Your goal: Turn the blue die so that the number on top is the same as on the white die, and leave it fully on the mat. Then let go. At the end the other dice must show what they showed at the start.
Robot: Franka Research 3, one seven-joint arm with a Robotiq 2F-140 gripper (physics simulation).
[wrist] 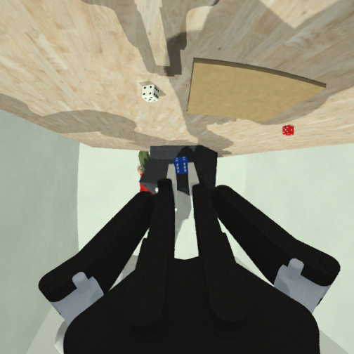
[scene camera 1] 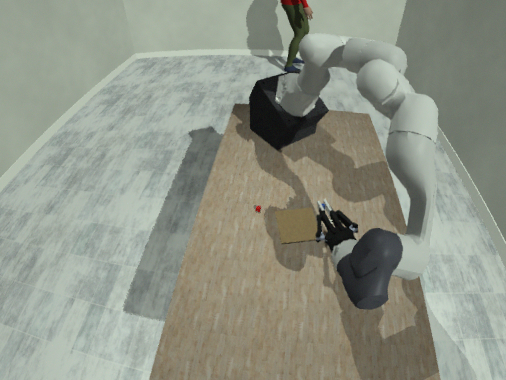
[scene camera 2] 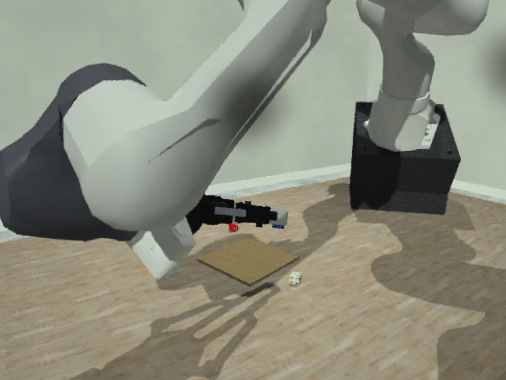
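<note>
The gripper is shut on the blue die and holds it in the air at its fingertips, beside the mat. The fingers point roughly level. In the wrist view the die's face toward the camera has two columns of white pips. The mat is a flat tan square. The white die rests on the table beside the mat; I cannot read its top number surely. In scene camera 1 I cannot make it out.
A red die lies on the wooden table on the other side of the mat from the white die. The black robot base stands at the table's far end. A person stands behind it.
</note>
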